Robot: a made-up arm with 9 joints. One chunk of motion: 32 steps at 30 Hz.
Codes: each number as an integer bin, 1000 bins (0 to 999) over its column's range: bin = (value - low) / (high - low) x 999, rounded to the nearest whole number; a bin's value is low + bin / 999 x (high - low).
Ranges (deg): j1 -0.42..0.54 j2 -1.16..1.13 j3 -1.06..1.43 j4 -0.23..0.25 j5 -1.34..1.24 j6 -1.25..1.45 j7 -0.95..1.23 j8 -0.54..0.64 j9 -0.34..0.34
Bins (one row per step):
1: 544 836 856 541 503 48 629 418 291
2: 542 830 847 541 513 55 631 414 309
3: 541 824 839 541 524 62 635 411 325
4: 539 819 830 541 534 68 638 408 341
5: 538 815 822 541 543 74 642 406 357
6: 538 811 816 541 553 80 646 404 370
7: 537 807 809 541 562 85 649 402 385
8: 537 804 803 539 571 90 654 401 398
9: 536 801 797 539 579 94 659 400 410
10: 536 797 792 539 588 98 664 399 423
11: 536 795 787 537 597 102 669 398 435
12: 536 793 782 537 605 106 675 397 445
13: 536 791 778 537 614 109 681 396 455
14: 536 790 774 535 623 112 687 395 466
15: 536 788 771 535 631 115 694 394 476
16: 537 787 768 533 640 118 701 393 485
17: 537 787 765 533 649 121 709 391 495
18: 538 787 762 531 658 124 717 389 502
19: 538 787 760 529 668 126 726 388 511
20: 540 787 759 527 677 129 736 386 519
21: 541 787 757 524 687 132 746 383 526
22: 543 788 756 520 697 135 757 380 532
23: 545 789 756 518 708 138 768 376 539
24: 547 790 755 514 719 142 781 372 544
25: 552 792 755 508 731 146 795 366 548
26: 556 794 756 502 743 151 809 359 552
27: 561 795 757 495 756 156 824 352 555
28: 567 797 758 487 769 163 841 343 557
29: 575 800 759 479 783 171 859 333 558
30: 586 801 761 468 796 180 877 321 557
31: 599 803 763 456 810 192 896 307 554
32: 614 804 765 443 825 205 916 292 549
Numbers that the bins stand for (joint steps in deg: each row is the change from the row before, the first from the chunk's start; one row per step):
1: 0.103 0.756 1.074 0.030 -0.041 -1.120 0.423 -0.046 -0.142
2: 0.101 0.743 1.051 0.030 -0.015 -1.101 0.427 -0.051 -0.130
3: 0.100 0.729 1.031 0.030 0.013 -1.082 0.436 -0.055 -0.119
4: 0.098 0.717 1.009 0.030 0.039 -1.066 0.442 -0.058 -0.108
5: 0.097 0.708 0.989 0.030 0.062 -1.050 0.451 -0.060 -0.097
6: 0.097 0.699 0.974 0.030 0.088 -1.034 0.460 -0.063 -0.088
7: 0.096 0.690 0.956 0.030 0.111 -1.020 0.466 -0.065 -0.078
8: 0.096 0.683 0.941 0.029 0.135 -1.007 0.477 -0.066 -0.069
9: 0.095 0.676 0.927 0.029 0.155 -0.996 0.488 -0.068 -0.061
10: 0.095 0.667 0.914 0.029 0.179 -0.985 0.499 -0.069 -0.052
11: 0.095 0.662 0.902 0.028 0.202 -0.974 0.510 -0.070 -0.044
12: 0.095 0.658 0.889 0.028 0.222 -0.964 0.523 -0.071 -0.037
13: 0.095 0.653 0.879 0.028 0.246 -0.955 0.536 -0.072 -0.030
14: 0.095 0.651 0.869 0.027 0.269 -0.947 0.549 -0.073 -0.023
15: 0.095 0.646 0.862 0.027 0.290 -0.939 0.564 -0.075 -0.016
16: 0.096 0.644 0.854 0.026 0.313 -0.931 0.580 -0.076 -0.010
17: 0.096 0.644 0.847 0.026 0.336 -0.923 0.597 -0.078 -0.003
18: 0.097 0.644 0.839 0.025 0.359 -0.915 0.615 -0.081 0.002
19: 0.097 0.644 0.834 0.024 0.385 -0.909 0.634 -0.082 0.008
20: 0.099 0.644 0.832 0.023 0.408 -0.901 0.656 -0.084 0.013
21: 0.100 0.644 0.827 0.022 0.434 -0.893 0.678 -0.088 0.018
22: 0.102 0.646 0.824 0.020 0.460 -0.885 0.702 -0.091 0.022
23: 0.104 0.649 0.824 0.019 0.488 -0.877 0.726 -0.096 0.027
24: 0.106 0.651 0.822 0.017 0.517 -0.866 0.754 -0.101 0.030
25: 0.110 0.655 0.822 0.014 0.548 -0.855 0.785 -0.108 0.033
26: 0.114 0.660 0.824 0.011 0.579 -0.842 0.815 -0.116 0.036
27: 0.119 0.662 0.827 0.008 0.612 -0.828 0.848 -0.124 0.038
28: 0.125 0.667 0.829 0.004 0.646 -0.809 0.885 -0.135 0.039
29: 0.133 0.674 0.832 0.000 0.682 -0.788 0.924 -0.147 0.040
30: 0.143 0.676 0.837 -0.005 0.716 -0.764 0.964 -0.161 0.039
31: 0.156 0.681 0.842 -0.011 0.752 -0.731 1.005 -0.177 0.037
32: 0.170 0.683 0.847 -0.017 0.791 -0.696 1.049 -0.195 0.034

